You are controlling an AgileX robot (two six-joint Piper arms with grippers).
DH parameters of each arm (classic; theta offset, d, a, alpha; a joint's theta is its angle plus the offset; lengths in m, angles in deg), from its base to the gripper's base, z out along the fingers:
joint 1: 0 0.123 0 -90
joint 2: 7.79 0 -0.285 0
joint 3: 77.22 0 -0.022 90
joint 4: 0 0.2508 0 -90
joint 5: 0 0 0.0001 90
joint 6: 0 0.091 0 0
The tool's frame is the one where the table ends.
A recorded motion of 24 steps. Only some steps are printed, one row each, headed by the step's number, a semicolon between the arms.
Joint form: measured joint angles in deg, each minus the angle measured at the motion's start. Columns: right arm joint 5, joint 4, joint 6, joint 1, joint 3, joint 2; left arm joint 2, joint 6, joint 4, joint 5, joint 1, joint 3.
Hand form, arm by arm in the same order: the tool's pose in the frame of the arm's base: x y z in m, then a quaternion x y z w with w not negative. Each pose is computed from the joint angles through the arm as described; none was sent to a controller.
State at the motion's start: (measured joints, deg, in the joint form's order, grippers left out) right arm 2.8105 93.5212 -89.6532 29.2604 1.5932 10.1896; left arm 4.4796 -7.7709 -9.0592 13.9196 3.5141 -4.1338
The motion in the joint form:
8: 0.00 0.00 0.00 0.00 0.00 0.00; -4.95 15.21 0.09 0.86 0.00 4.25
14: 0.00 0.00 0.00 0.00 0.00 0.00; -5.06 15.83 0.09 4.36 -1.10 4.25
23: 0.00 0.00 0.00 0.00 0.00 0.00; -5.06 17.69 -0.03 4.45 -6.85 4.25
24: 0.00 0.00 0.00 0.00 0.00 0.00; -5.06 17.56 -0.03 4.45 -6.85 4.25
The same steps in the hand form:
8: 0.0596 0.0386 0.1927 -0.17993 0.72471 0.20710 0.63209; 0.0548 -0.0003 0.1898 -0.01871 0.76162 -0.00229 0.64775
14: 0.0596 0.0386 0.1927 -0.17993 0.72471 0.20710 0.63209; 0.0536 -0.0022 0.1846 -0.00431 0.78042 -0.00845 0.62518
23: 0.0596 0.0386 0.1927 -0.17993 0.72471 0.20710 0.63209; 0.0531 -0.0076 0.1844 0.04702 0.77947 -0.03061 0.62392
24: 0.0596 0.0386 0.1927 -0.17993 0.72471 0.20710 0.63209; 0.0531 -0.0076 0.1844 0.04614 0.77952 -0.03132 0.62389

